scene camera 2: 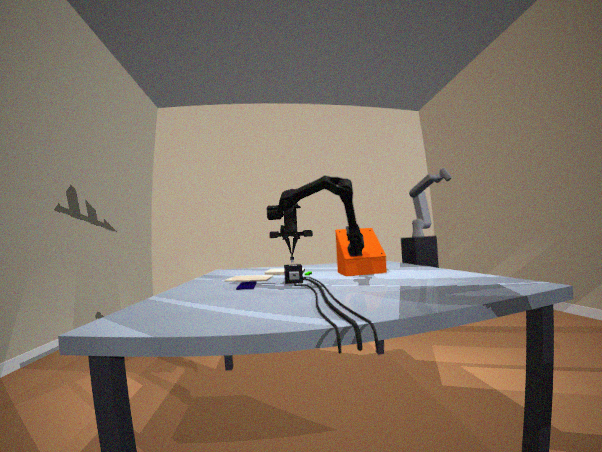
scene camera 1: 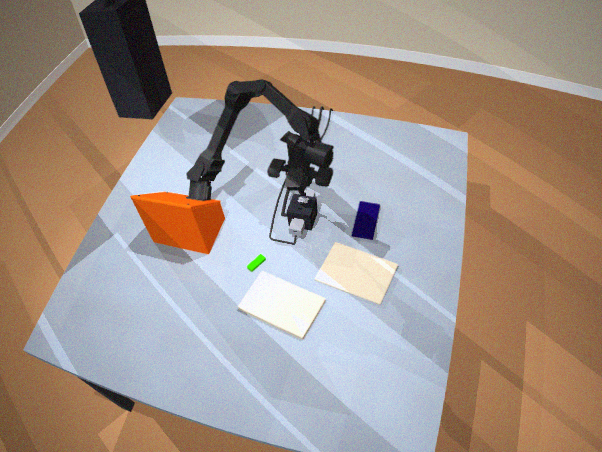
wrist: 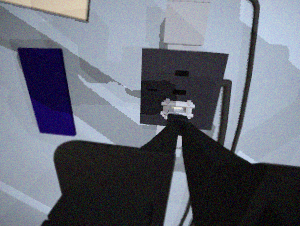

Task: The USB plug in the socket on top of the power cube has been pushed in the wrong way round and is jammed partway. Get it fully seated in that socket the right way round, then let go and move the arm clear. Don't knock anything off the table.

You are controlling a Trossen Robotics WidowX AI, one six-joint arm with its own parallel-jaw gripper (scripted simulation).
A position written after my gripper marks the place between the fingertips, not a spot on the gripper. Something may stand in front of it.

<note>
In view: my gripper (scene camera 1: 302,190), a dark blue block (scene camera 1: 366,219) and a black power cube (scene camera 1: 308,211).
The dark blue block also shows in the wrist view (wrist: 45,76). My gripper shows as well in the wrist view (wrist: 179,128).
</note>
